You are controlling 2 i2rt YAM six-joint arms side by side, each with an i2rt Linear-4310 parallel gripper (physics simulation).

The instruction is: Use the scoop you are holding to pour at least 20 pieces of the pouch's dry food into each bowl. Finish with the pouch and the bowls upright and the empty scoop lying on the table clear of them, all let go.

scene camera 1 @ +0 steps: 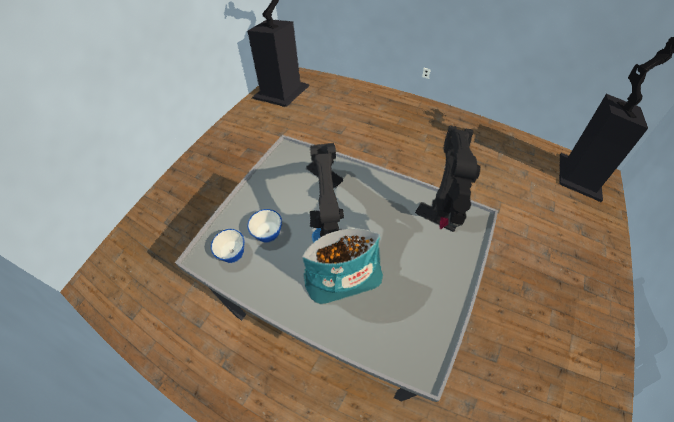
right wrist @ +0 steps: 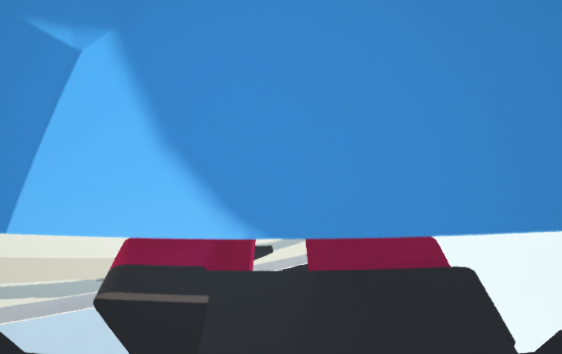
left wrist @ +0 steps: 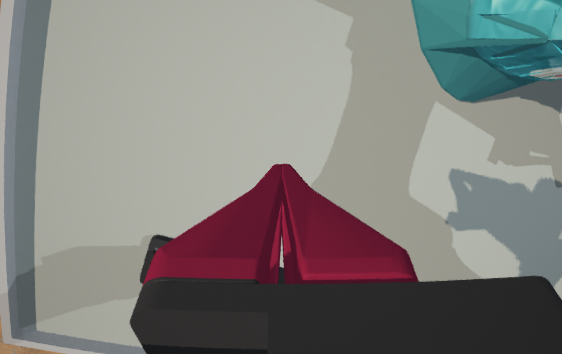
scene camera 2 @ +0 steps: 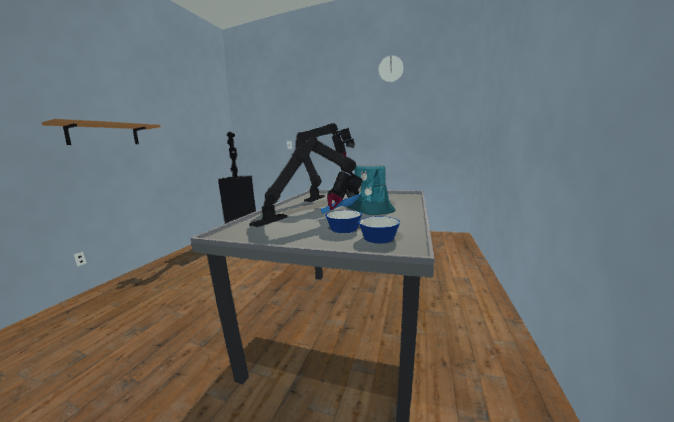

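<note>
The open teal pouch (scene camera 1: 345,282) (scene camera 2: 376,189) (left wrist: 500,55) stands upright, with brown and orange dry food (scene camera 1: 342,250) inside. Two blue bowls with white insides stand upright: one (scene camera 1: 228,245) (scene camera 2: 379,231) farther left in scene camera 1, the other (scene camera 1: 265,225) (scene camera 2: 344,223) beside it; no brown pieces show in them. My right gripper (scene camera 2: 334,201) (right wrist: 281,254) is shut on the blue scoop (scene camera 1: 316,235) (scene camera 2: 348,202) (right wrist: 325,125), holding it above the table close to the pouch; its contents are hidden. My left gripper (scene camera 1: 444,223) (left wrist: 281,178) is shut and empty, right of the pouch in scene camera 1.
The grey table (scene camera 1: 400,352) (scene camera 2: 310,256) has a low raised rim. Both arms reach in over its upper part in scene camera 1. Dark pedestals (scene camera 1: 275,62) (scene camera 1: 600,145) bearing other arms stand away from the table. A wooden shelf (scene camera 2: 100,124) hangs on the wall.
</note>
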